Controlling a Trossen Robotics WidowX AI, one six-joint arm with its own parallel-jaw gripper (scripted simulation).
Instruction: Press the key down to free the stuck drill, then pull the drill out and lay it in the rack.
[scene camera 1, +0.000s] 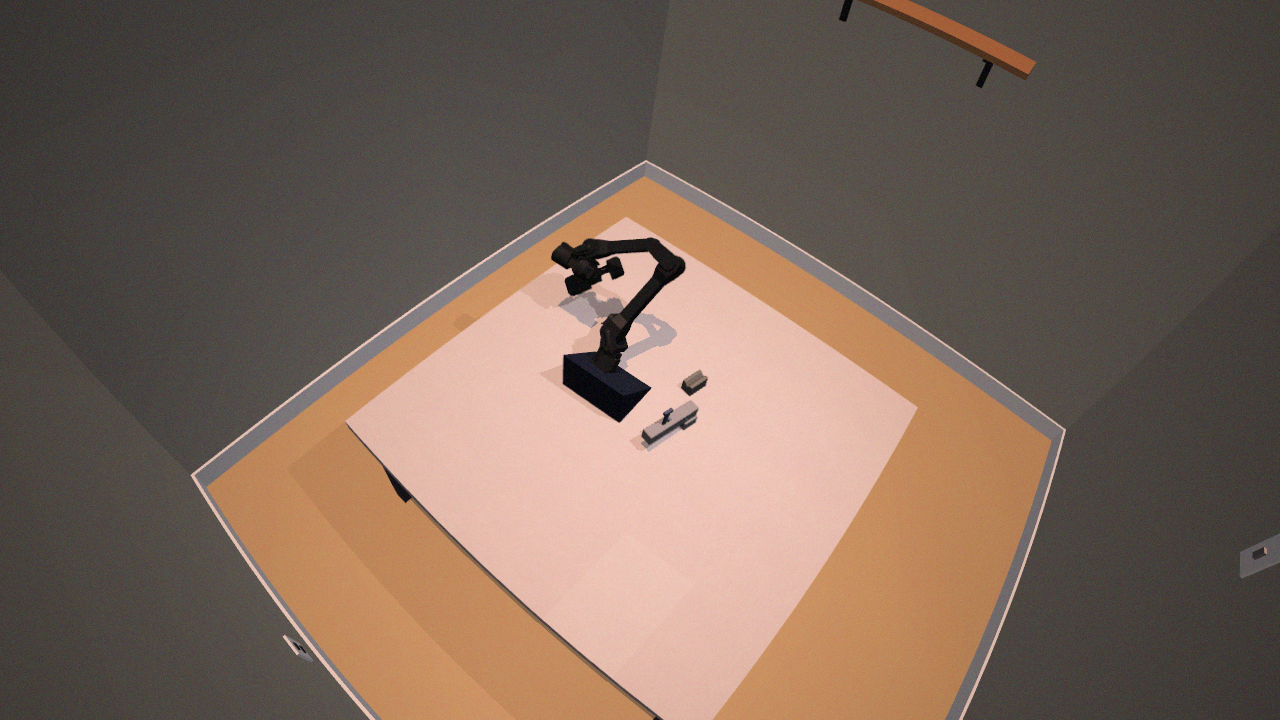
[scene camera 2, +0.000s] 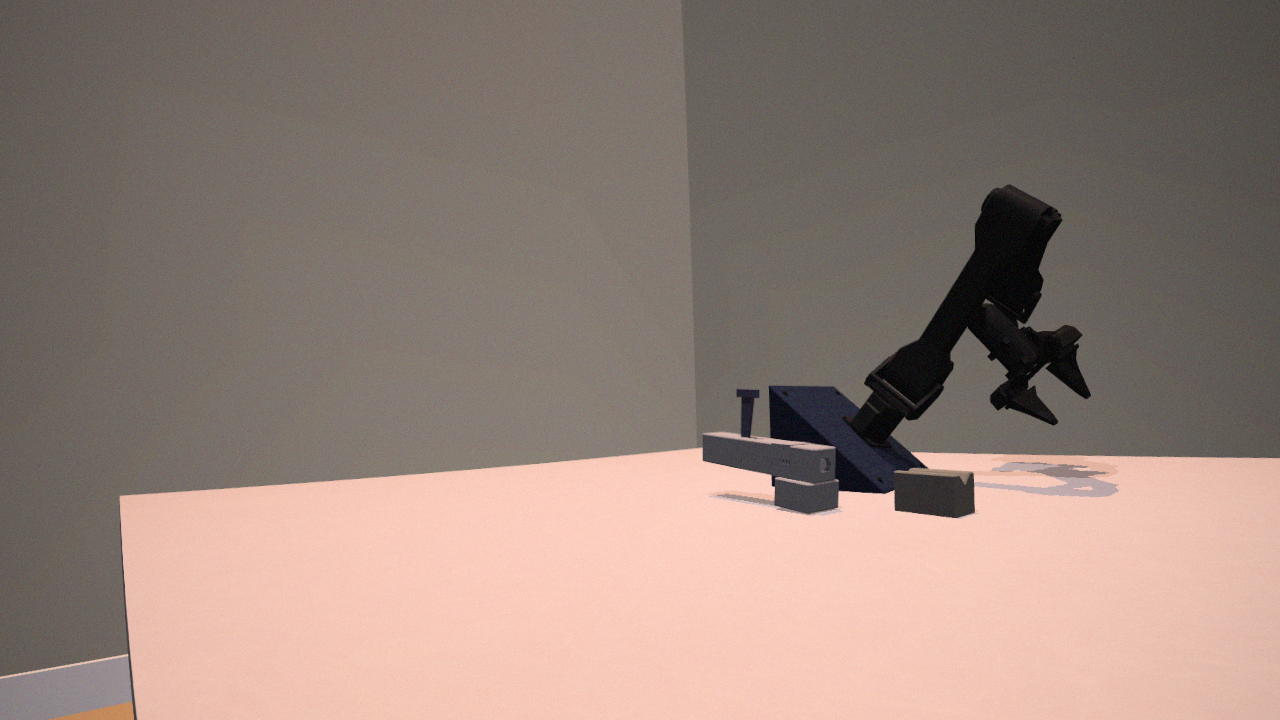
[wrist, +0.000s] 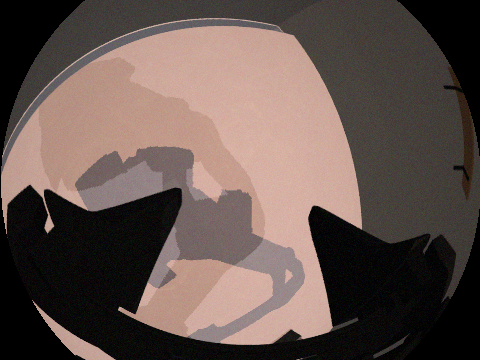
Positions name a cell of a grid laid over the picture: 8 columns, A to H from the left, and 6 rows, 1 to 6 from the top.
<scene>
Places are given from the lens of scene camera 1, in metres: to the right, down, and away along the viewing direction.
my gripper (scene camera 1: D3): -0.12, -0.25, 1.99
long grey block (scene camera 1: E4): 0.12, 0.16, 1.73
</scene>
